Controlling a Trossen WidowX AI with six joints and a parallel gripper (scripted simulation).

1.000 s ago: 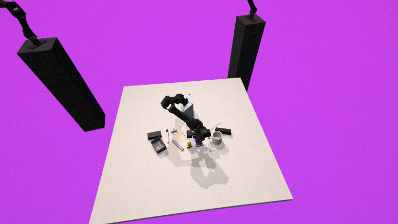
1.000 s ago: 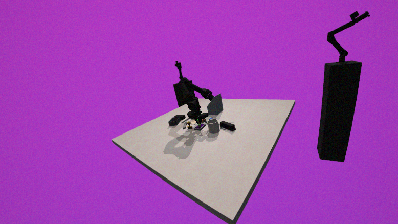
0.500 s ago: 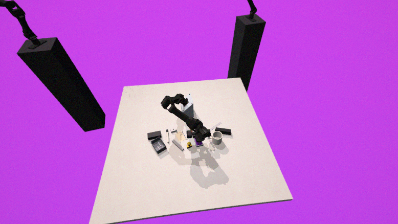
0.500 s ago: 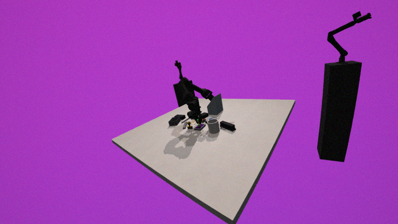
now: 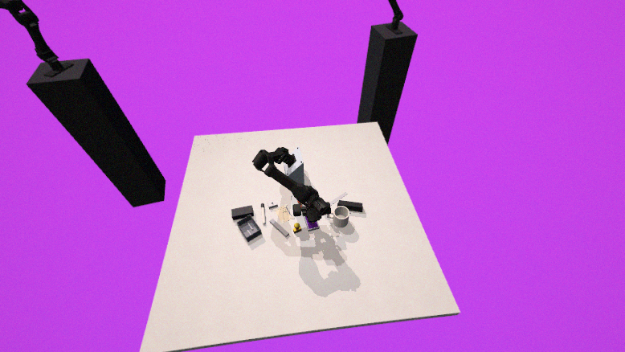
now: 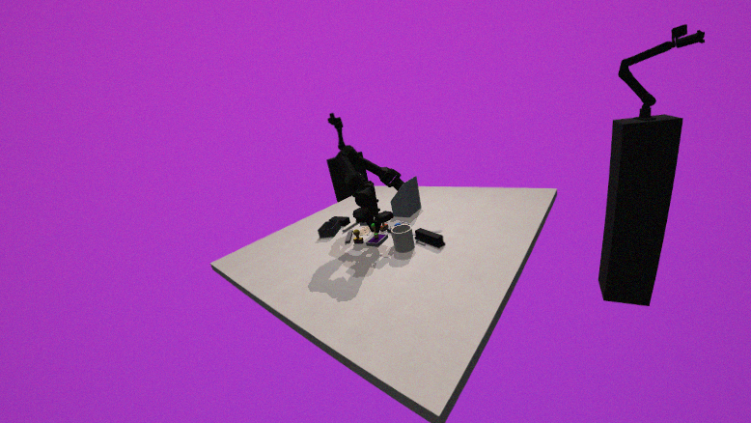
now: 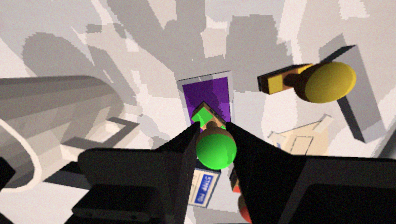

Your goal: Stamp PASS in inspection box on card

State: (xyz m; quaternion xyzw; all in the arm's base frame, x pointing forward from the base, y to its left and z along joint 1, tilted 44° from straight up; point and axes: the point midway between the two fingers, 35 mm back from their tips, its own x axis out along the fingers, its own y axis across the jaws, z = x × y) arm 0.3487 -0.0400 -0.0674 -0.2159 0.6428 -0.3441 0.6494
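Right now my gripper tip is 4 cm above the purple ink pad. From my gripper tip the other things lie so: blue-knobbed stamp (7 cm behind, 8 cm to the left, 2 cm below); then green-knobbed stamp (right at my gripper tip); then yellow-knobbed stamp (3 cm ahead, 8 cm to the right, 2 cm below).
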